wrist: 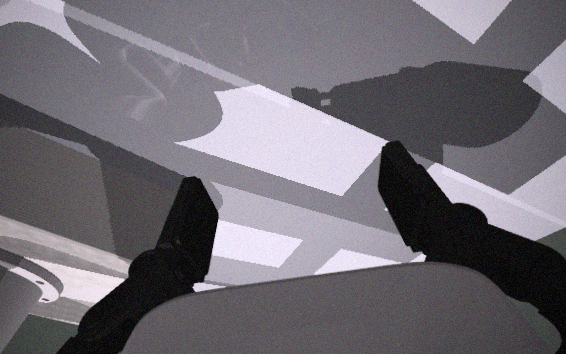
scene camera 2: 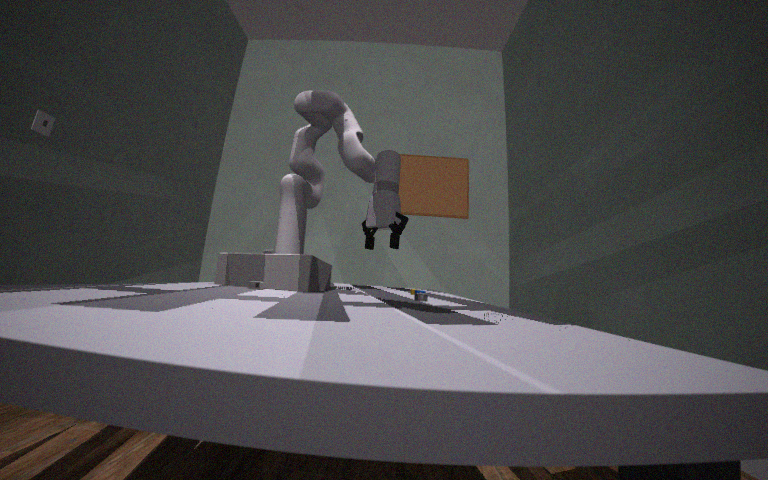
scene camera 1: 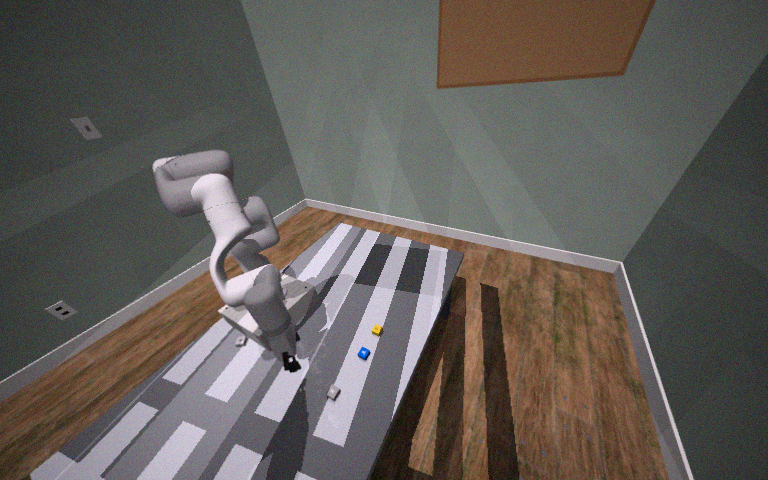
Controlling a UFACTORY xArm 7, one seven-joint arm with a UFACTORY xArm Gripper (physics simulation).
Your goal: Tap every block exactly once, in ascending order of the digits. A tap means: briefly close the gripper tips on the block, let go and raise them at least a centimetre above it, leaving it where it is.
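A yellow block [scene camera 1: 377,330] [scene camera 2: 412,292], a blue block [scene camera 1: 363,353] and a pale grey block [scene camera 1: 333,391] lie apart in a slanting row on the striped-looking table. A second pale block [scene camera 1: 240,341] [scene camera 2: 255,284] lies apart from them, beside the robot's base. The digits are too small to read. In scene camera 2 the blue and the nearer pale block overlap and are hard to tell apart. My gripper [scene camera 1: 294,353] [scene camera 2: 381,246] [wrist: 292,180] is open and empty, high above the table, between the lone pale block and the row. No block shows in the wrist view.
The robot's base box [scene camera 1: 300,291] [scene camera 2: 283,271] stands on the table [scene camera 2: 339,418] behind the gripper. Hard bands of light and shadow cross the table top. The table's long edge runs just beyond the row of blocks. An orange board [scene camera 1: 538,39] [scene camera 2: 434,186] hangs on the wall.
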